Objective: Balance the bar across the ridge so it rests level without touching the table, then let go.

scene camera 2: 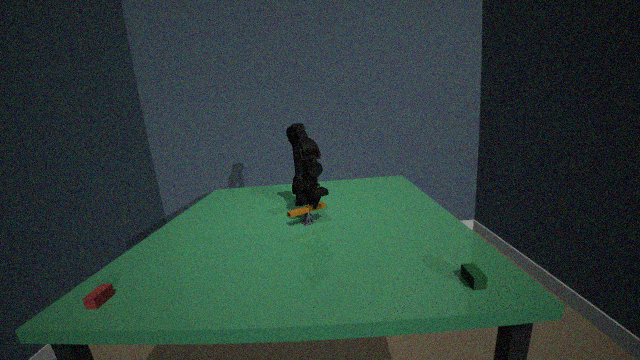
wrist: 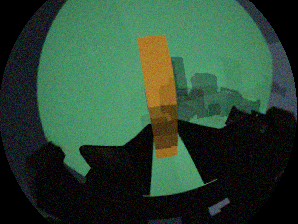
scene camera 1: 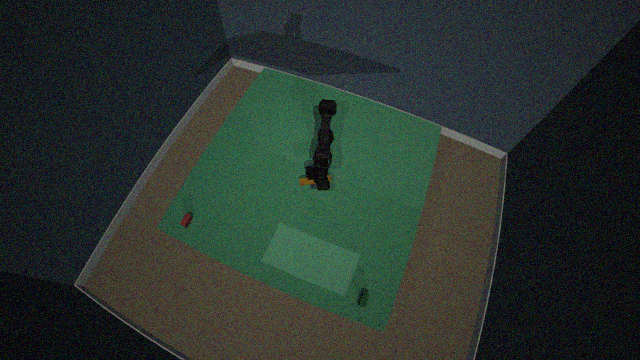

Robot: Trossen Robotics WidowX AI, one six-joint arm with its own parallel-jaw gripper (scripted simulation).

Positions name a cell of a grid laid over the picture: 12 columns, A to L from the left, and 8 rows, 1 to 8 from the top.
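Note:
There is an orange bar (wrist: G4) here, and it is being carried by my gripper (wrist: G5).

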